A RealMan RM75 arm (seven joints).
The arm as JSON. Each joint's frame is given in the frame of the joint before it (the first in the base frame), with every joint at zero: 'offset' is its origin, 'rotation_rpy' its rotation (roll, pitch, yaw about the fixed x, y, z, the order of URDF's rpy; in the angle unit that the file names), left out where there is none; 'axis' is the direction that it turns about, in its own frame. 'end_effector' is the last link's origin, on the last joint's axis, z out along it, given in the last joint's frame.
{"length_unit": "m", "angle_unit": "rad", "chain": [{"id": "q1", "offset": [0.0, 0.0, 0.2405], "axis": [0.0, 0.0, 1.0]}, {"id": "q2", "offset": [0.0, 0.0, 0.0], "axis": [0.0, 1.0, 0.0]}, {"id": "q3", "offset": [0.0, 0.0, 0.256], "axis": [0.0, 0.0, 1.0]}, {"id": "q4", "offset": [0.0, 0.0, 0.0], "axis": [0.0, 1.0, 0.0]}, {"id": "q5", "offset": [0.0, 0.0, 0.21], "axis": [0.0, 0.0, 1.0]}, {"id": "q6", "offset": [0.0, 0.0, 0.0], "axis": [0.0, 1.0, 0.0]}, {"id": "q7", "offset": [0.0, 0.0, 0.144], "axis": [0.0, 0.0, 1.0]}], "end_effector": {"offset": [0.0, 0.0, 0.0]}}
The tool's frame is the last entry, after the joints.
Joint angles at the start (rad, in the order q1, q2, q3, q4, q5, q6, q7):
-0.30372 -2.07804 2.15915 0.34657 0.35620 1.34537 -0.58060
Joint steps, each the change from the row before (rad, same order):
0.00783 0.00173 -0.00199 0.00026 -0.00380 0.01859 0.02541
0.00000 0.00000 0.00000 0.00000 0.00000 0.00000 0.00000
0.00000 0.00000 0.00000 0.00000 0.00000 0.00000 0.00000
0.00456 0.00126 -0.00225 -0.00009 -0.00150 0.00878 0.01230
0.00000 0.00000 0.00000 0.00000 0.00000 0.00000 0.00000
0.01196 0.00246 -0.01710 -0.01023 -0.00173 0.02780 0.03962
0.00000 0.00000 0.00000 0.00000 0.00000 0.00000 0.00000
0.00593 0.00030 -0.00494 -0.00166 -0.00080 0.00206 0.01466
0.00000 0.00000 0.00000 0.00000 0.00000 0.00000 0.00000
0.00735 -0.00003 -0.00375 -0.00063 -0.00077 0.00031 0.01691
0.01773 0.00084 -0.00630 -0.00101 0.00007 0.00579 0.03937
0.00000 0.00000 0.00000 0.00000 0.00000 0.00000 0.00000
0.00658 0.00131 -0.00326 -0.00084 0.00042 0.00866 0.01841
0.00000 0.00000 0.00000 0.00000 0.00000 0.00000 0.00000
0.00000 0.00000 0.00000 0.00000 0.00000 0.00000 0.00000
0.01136 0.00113 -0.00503 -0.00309 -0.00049 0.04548 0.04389
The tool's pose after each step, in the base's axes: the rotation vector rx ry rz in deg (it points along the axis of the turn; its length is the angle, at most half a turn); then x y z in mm. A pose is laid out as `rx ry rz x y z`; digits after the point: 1 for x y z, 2 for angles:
-145.07 -19.98 -61.87 -251.5 227.8 -105.9
-145.07 -19.98 -61.87 -251.5 227.8 -105.9
-145.07 -19.98 -61.87 -251.5 227.8 -105.9
-144.64 -19.18 -62.09 -252.1 226.8 -104.5
-144.64 -19.18 -62.09 -252.1 226.8 -104.5
-142.96 -16.96 -62.24 -255.6 224.6 -99.5
-142.96 -16.96 -62.24 -255.6 224.6 -99.5
-142.40 -16.38 -61.82 -257.3 223.7 -98.6
-142.40 -16.38 -61.82 -257.3 223.7 -98.6
-141.85 -15.74 -61.26 -259.2 222.4 -98.0
-140.80 -14.04 -60.20 -263.2 218.5 -96.6
-140.80 -14.04 -60.20 -263.2 218.5 -96.6
-140.31 -12.96 -60.06 -264.4 216.8 -95.1
-140.31 -12.96 -60.06 -264.4 216.8 -95.1
-140.31 -12.96 -60.06 -264.4 216.8 -95.1
-138.95 -9.54 -61.64 -263.2 211.9 -90.7

